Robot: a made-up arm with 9 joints. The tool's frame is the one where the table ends. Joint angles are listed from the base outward.
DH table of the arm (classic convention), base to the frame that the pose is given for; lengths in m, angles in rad. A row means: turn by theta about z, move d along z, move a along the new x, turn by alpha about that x. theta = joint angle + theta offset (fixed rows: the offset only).
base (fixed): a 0.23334; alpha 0; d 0; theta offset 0.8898
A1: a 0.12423; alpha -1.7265; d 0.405; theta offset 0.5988
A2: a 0.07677; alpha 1.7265; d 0.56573; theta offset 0
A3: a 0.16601; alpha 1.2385; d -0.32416; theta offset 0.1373
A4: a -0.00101; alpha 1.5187; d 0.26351; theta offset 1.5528
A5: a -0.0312; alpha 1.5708; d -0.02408; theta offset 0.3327
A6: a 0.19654; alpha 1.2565; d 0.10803; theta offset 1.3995
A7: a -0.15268; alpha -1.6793; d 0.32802; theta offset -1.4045
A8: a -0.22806; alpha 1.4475; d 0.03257; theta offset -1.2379
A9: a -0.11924; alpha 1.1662; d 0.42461; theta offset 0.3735
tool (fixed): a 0; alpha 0; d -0.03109; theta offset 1.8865
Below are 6 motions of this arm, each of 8 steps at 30 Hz.
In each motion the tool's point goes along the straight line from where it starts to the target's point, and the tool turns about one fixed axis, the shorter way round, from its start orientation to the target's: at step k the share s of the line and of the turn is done. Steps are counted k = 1, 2, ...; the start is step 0. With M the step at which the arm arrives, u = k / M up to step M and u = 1 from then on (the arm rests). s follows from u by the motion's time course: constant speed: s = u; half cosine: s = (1 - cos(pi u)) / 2; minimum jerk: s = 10 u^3 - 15 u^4 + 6 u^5.
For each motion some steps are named. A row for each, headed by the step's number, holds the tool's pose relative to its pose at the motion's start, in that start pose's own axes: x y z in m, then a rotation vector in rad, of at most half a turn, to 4 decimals.
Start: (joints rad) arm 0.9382 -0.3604 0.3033 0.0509 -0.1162 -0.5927 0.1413 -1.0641 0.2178
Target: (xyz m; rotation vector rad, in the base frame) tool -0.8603 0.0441 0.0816 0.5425 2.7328 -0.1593
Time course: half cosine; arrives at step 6
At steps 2, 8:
2: -0.0011 -0.0050 0.0080 -0.0494 0.0044 0.0005
8: -0.0042 -0.0200 0.0320 -0.1977 0.0176 0.0021

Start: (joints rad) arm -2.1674 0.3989 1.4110 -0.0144 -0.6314 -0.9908 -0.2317 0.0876 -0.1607
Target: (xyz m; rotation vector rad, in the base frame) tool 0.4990 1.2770 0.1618 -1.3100 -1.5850 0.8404
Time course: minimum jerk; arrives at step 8
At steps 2, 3, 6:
2: 0.0055 -0.0041 -0.0203 0.0312 0.0260 -0.0019
3: 0.0145 -0.0110 -0.0539 0.0831 0.0693 -0.0052
6: 0.0473 -0.0357 -0.1757 0.2706 0.2256 -0.0169

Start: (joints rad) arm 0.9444 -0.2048 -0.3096 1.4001 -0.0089 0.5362 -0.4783 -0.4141 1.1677
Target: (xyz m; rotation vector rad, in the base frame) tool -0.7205 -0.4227 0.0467 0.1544 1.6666 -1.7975
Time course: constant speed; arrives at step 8
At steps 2, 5, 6, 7, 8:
2: -0.0231 0.0644 0.0417 -0.0781 -0.0470 0.0448
5: -0.0577 0.1611 0.1043 -0.1953 -0.1174 0.1121
6: -0.0693 0.1933 0.1251 -0.2343 -0.1409 0.1345
7: -0.0808 0.2256 0.1460 -0.2734 -0.1644 0.1570
8: -0.0924 0.2578 0.1669 -0.3125 -0.1879 0.1794

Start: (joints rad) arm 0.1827 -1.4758 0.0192 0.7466 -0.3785 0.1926 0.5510 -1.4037 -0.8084
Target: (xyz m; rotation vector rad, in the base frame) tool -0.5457 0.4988 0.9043 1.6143 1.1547 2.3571
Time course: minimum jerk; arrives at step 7
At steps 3, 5, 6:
3: -0.0220 0.0349 -0.0292 -0.0515 0.0609 0.0681
5: -0.0510 0.0811 -0.0678 -0.1198 0.1416 0.1584
6: -0.0583 0.0927 -0.0774 -0.1368 0.1617 0.1809

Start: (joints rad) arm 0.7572 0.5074 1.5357 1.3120 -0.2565 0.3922 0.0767 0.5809 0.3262
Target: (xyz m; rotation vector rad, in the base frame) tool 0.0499 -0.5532 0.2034 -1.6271 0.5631 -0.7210
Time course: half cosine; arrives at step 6
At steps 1, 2, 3, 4, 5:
1: -0.0018 0.0057 -0.0002 -0.0011 0.0015 0.0084
2: -0.0068 0.0213 -0.0007 -0.0043 0.0054 0.0315
3: -0.0136 0.0425 -0.0013 -0.0086 0.0109 0.0630
4: -0.0205 0.0638 -0.0020 -0.0129 0.0163 0.0945
5: -0.0254 0.0793 -0.0025 -0.0160 0.0203 0.1175

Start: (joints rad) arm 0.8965 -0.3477 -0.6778 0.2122 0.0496 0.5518 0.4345 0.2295 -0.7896
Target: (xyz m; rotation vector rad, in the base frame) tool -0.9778 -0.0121 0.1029 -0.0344 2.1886 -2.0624
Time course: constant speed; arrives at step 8
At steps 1, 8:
1: -0.0055 0.0238 -0.0166 0.0045 0.0235 0.0324
8: -0.0441 0.1900 -0.1324 0.0359 0.1879 0.2590

